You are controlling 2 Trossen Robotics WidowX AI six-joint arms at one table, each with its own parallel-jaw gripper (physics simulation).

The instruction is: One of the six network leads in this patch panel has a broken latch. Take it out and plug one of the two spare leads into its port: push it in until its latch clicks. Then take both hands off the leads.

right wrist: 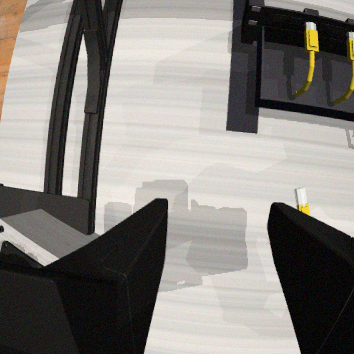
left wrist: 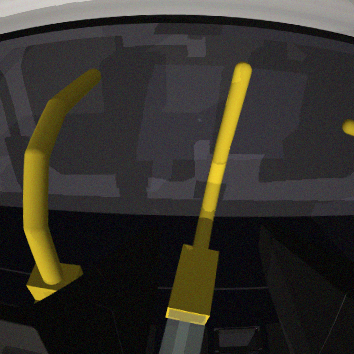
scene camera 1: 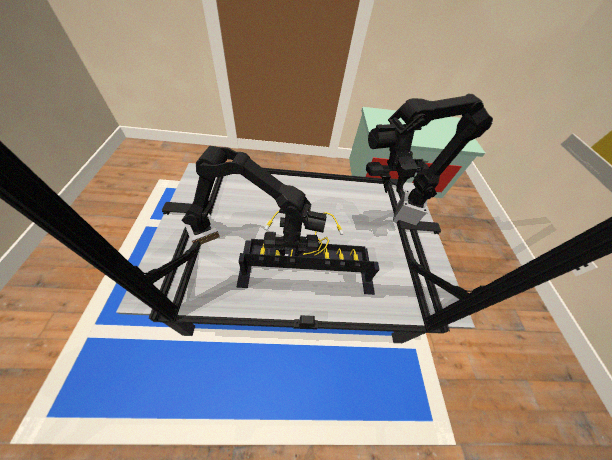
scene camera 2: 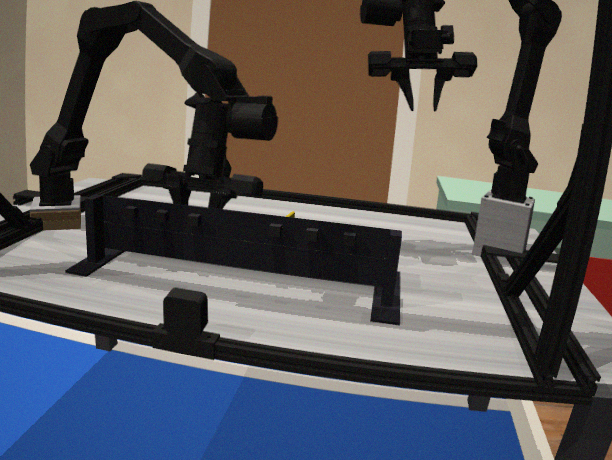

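Pixels of known places: left gripper, fingertip midpoint: (left wrist: 209,236) (scene camera 2: 194,234); right gripper, fingertip midpoint: (right wrist: 219,212) (scene camera 1: 391,192) (scene camera 2: 423,110); left arm's base at its link origin: (scene camera 1: 200,226) (scene camera 2: 56,201); right arm's base at its link origin: (scene camera 1: 415,200) (scene camera 2: 509,197).
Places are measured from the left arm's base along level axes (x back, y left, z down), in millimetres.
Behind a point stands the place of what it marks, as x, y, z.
Observation:
The black patch panel (scene camera 1: 304,264) @(-268, -345, -13) (scene camera 2: 268,248) @(-325, -382, -14) (right wrist: 246,74) @(-501, -439, 40) stands mid-table with yellow leads (scene camera 1: 341,253) (right wrist: 310,38) plugged in. My left gripper (scene camera 1: 290,248) @(-233, -295, -12) (scene camera 2: 199,198) is open and low at the panel's left half. Its fingers stand on either side of one yellow lead (left wrist: 193,281) @(-224, -298, -27), whose clear tip points into the panel. A neighbouring lead (left wrist: 35,182) @(-219, -239, -37) bends to its left. Two spare leads (scene camera 1: 272,220) @(-272, -71, 40) (scene camera 1: 337,224) @(-522, -225, 40) lie on the table behind the panel. One spare also shows in the right wrist view (right wrist: 302,201) @(-513, -261, 33). My right gripper (scene camera 1: 401,184) (scene camera 2: 423,98) @(-603, -338, -228) (right wrist: 219,212) @(-603, -338, -228) is open, empty and high above the table's right back corner.
A black frame (scene camera 1: 304,323) @(-162, -519, -7) (scene camera 2: 350,370) @(-344, -625, 55) rims the table, with a small block (scene camera 2: 185,310) @(-174, -527, 4) on its front rail. A grey mount (scene camera 1: 410,212) @(-797, -365, -45) (scene camera 2: 502,224) @(-801, -371, -29) carries the right arm. A mint cabinet (scene camera 1: 436,137) (scene camera 2: 464,192) stands behind at the right.

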